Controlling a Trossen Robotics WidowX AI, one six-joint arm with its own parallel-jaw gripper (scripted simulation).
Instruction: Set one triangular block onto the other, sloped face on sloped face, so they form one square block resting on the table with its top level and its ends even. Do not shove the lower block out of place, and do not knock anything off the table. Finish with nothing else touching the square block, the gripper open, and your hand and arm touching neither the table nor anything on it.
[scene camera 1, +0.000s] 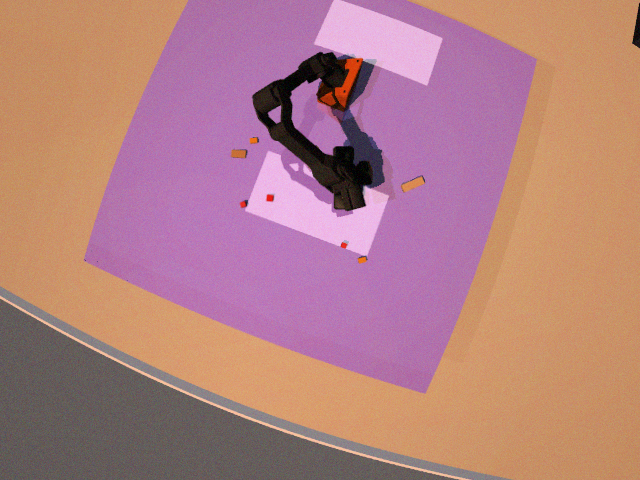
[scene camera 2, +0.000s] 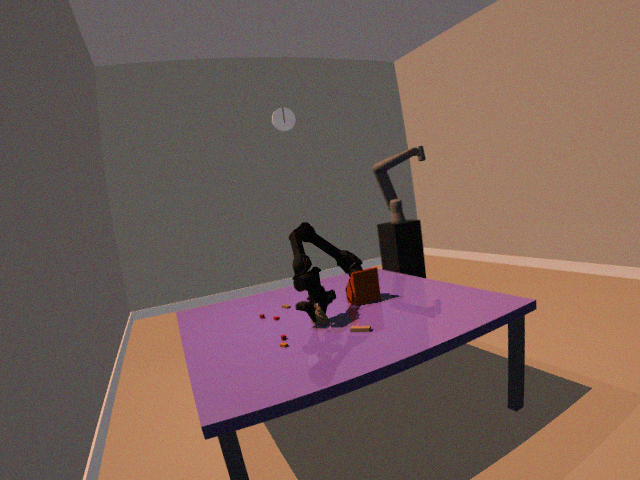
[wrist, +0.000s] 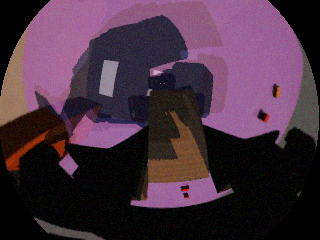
Labels:
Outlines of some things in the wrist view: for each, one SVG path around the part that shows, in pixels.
A tan triangular block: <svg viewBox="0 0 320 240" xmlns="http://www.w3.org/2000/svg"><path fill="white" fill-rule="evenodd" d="M191 89L151 91L151 101L149 101L148 183L183 183L183 181L200 180L209 176L207 143L205 143L203 121L201 121L195 91L191 91Z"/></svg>

